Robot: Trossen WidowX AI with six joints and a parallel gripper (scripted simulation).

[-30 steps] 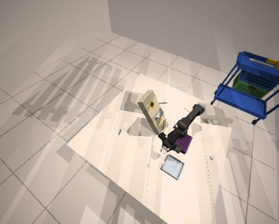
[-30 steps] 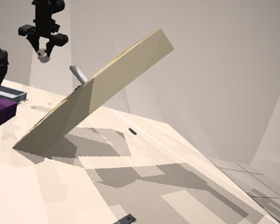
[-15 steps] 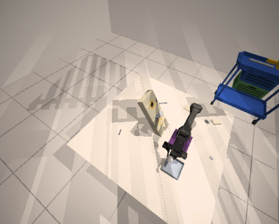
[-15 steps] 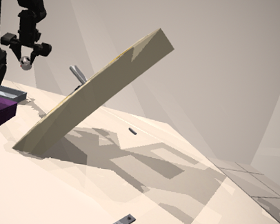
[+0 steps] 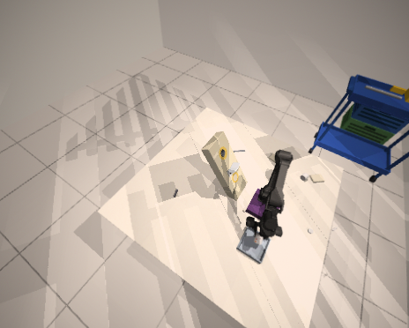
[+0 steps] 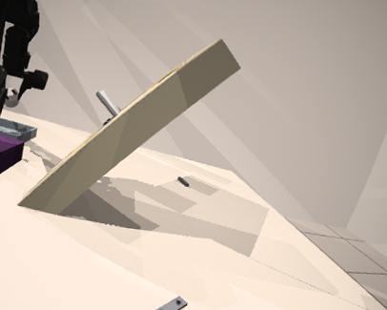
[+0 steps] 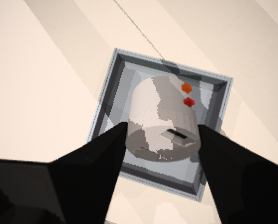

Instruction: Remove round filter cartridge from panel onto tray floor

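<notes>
The grey tray lies 110 mm below my gripper tip and 10 mm to the left of it. Round my gripper tip: round filter cartridge right at my gripper tip.
</notes>
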